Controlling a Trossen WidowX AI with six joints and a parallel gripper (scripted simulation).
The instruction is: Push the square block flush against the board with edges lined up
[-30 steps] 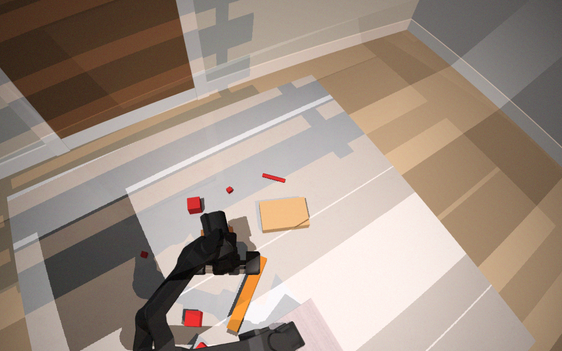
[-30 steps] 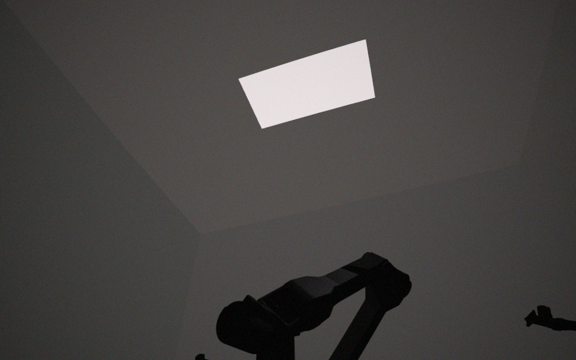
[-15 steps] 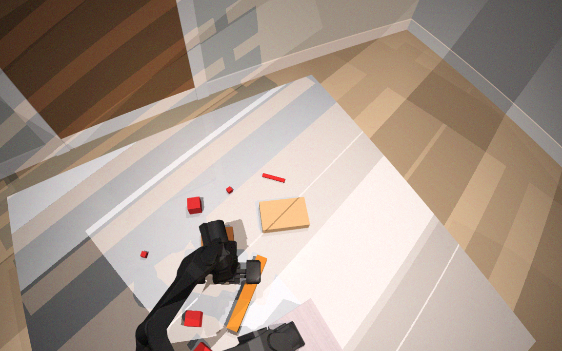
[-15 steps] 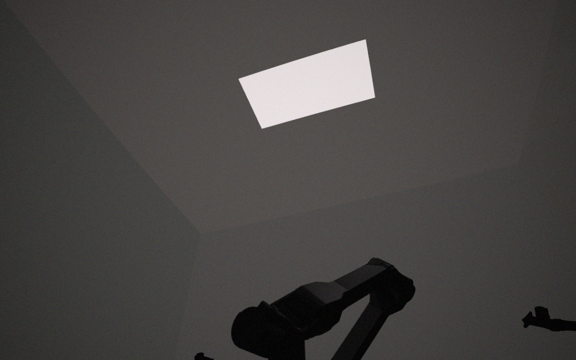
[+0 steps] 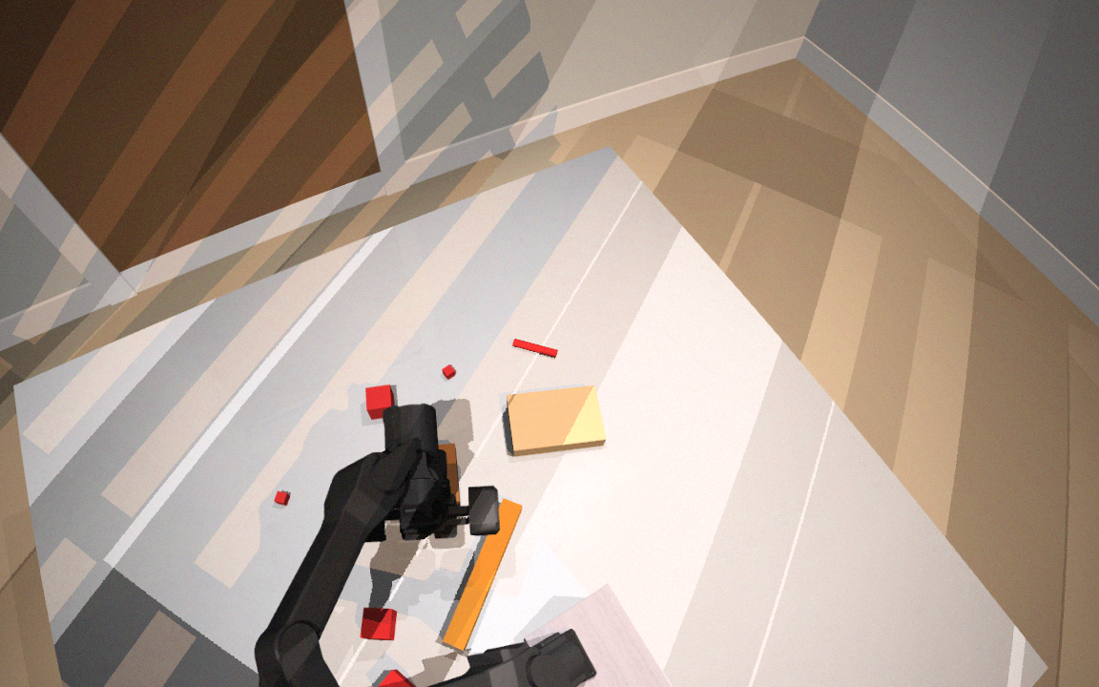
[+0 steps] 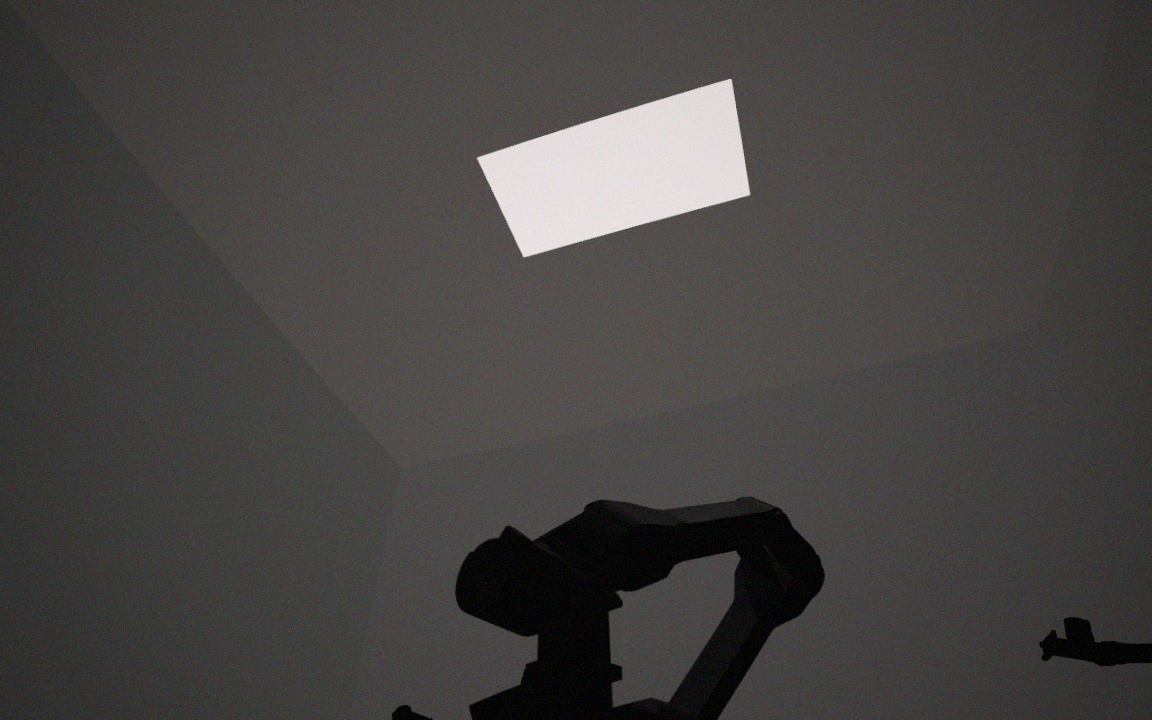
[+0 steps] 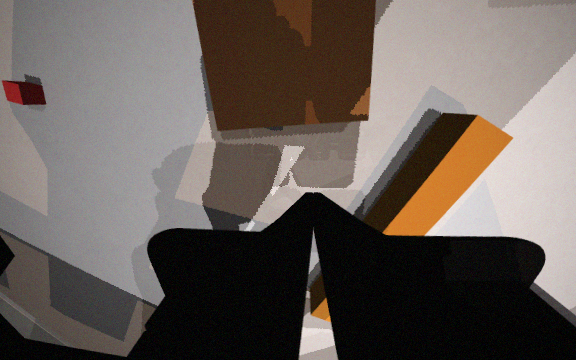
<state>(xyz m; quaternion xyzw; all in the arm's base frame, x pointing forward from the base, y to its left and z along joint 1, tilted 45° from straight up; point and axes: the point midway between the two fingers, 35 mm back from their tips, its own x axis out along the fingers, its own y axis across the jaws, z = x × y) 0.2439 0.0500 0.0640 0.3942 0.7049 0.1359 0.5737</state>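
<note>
Now: gripper tip 90 mm short of the square orange block, 20 mm to the left of it and 40 mm above it. Round my gripper tip: long orange bar (80 mm behind, 40 mm to the right, 40 mm below); thin red bar (220 mm ahead, 290 mm to the right, 50 mm below); tan board (80 mm ahead, 250 mm to the right, 40 mm below).
</note>
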